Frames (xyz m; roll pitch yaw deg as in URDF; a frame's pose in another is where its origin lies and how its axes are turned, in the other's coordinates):
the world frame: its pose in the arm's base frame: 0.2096 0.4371 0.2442 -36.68 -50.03 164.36
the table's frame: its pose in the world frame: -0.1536 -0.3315 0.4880 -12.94 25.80 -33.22
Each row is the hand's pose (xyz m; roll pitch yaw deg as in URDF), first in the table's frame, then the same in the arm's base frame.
Working: the table's frame: its pose in the arm's base frame: 0.7327 0.2640 0.5051 -6.18 -32.84 113.08

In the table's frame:
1: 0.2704 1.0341 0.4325 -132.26 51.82 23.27
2: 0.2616 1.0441 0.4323 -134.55 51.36 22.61
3: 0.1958 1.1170 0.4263 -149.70 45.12 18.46
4: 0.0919 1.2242 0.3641 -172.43 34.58 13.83
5: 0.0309 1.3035 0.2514 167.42 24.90 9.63
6: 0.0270 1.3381 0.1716 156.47 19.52 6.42
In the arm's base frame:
1: -0.2773 -0.1072 0.9194 -150.93 21.76 122.88
2: -0.2838 -0.1172 0.9136 -152.80 21.20 122.62
3: -0.3312 -0.1893 0.8663 -165.12 14.43 121.74
4: -0.4044 -0.2722 0.7483 174.99 3.35 120.82
5: -0.4713 -0.2853 0.6139 156.98 -6.86 119.18
6: -0.5114 -0.2570 0.5420 147.59 -12.67 117.12

